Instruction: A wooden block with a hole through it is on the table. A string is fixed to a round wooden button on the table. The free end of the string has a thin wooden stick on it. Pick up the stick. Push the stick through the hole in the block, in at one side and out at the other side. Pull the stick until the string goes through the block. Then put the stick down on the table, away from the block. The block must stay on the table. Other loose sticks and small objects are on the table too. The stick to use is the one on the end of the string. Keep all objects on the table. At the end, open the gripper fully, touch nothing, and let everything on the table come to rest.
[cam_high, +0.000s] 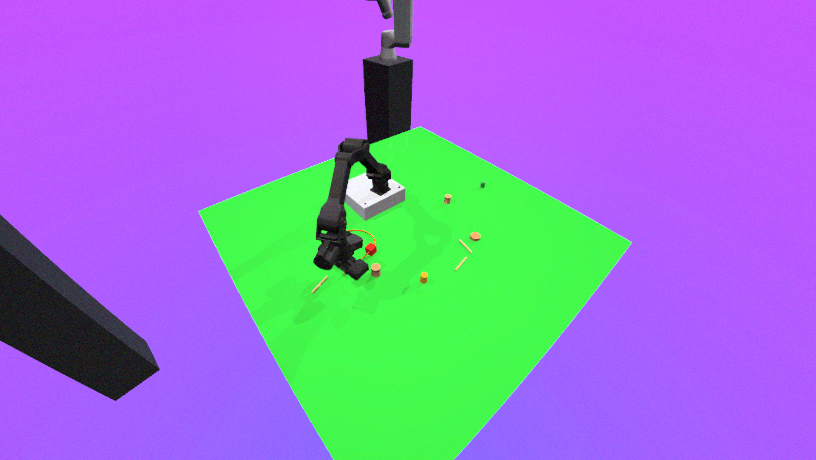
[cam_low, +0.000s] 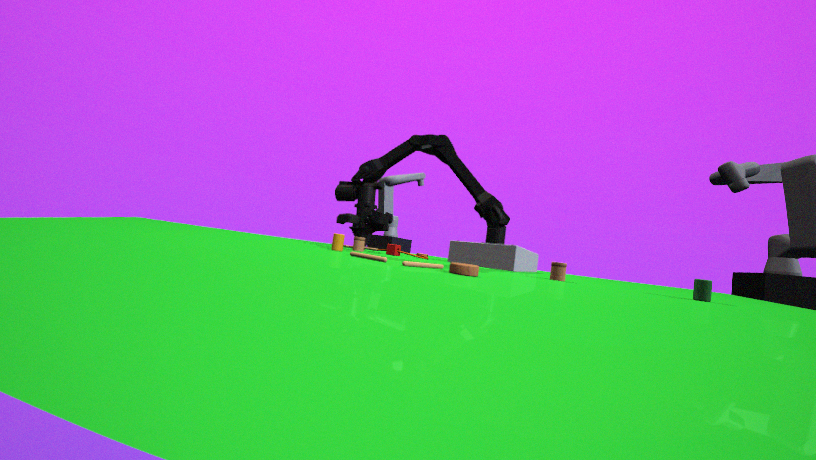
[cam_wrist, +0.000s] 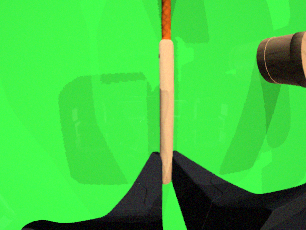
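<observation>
My gripper tip is now 40 mm to the right of the thin wooden stick and 10 mm below it. Also, from my gripper tip: round wooden button (170 mm behind, 110 mm to the left, 10 mm above); then red block (10 mm behind, 120 mm to the left, 20 mm above); then tan cylinder (80 mm ahead, 70 mm to the left, 20 mm above).
</observation>
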